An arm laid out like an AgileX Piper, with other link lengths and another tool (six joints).
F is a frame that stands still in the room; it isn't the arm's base.
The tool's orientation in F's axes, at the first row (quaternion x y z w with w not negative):
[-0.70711 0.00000 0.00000 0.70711]
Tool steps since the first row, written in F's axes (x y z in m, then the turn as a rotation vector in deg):
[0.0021 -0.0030 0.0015 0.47 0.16 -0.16]
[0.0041 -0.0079 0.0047 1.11 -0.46 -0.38]
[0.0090 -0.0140 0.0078 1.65 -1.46 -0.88]
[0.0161 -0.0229 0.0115 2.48 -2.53 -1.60]
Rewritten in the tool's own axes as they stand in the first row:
[0.0021 -0.0015 -0.0030 0.47 0.16 0.16]
[0.0041 -0.0047 -0.0079 1.11 0.38 -0.46]
[0.0090 -0.0078 -0.0140 1.65 0.88 -1.46]
[0.0161 -0.0115 -0.0229 2.48 1.60 -2.53]

